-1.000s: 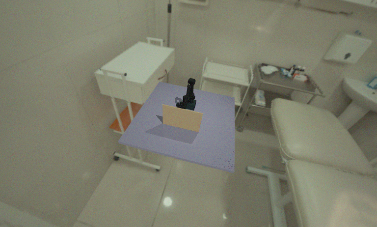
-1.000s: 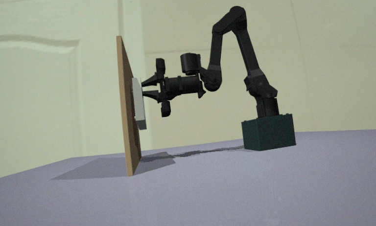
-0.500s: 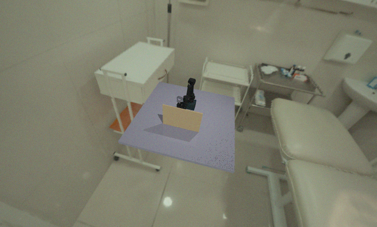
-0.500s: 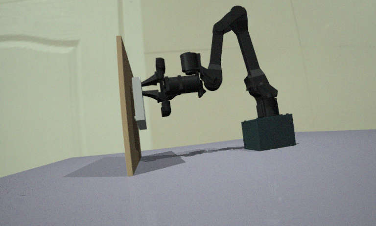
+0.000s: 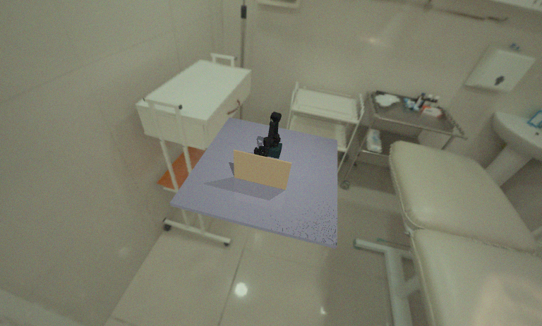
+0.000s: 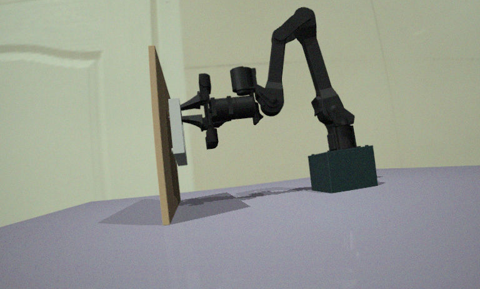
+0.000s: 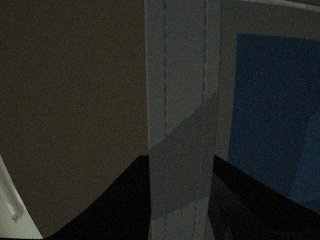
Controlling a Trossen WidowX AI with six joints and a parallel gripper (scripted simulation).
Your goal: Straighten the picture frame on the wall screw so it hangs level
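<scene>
My gripper tip is 5 cm above the picture frame and 1 cm to the right of it. From my gripper tip the other things lie so: wall board: 7 cm below, 2 cm ahead, 1 cm to the left.
</scene>
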